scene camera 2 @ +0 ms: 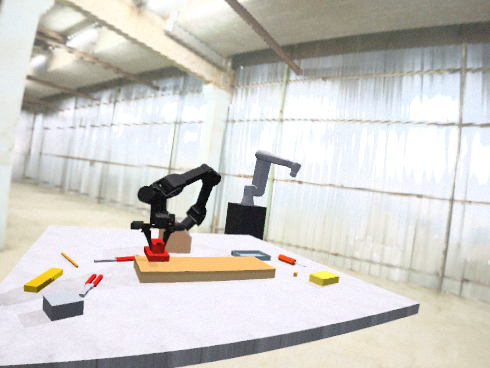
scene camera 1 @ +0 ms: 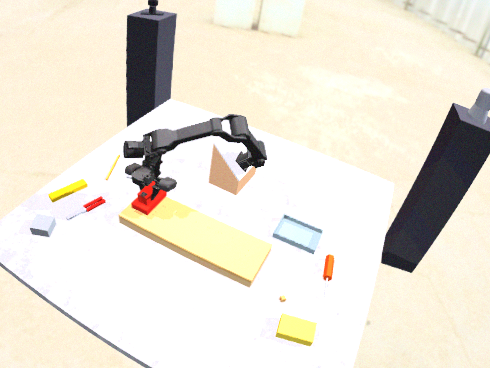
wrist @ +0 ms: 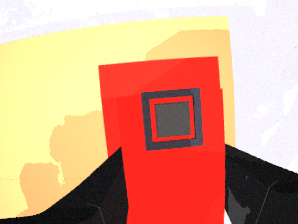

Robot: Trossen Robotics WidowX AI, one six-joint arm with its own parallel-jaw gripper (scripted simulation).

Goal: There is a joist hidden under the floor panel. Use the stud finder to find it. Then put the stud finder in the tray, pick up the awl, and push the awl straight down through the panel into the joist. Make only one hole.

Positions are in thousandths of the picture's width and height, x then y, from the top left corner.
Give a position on a grey block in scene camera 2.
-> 115, 833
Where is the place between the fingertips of my gripper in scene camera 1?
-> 301, 539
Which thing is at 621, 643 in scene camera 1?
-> A tray.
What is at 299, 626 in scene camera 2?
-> My gripper.
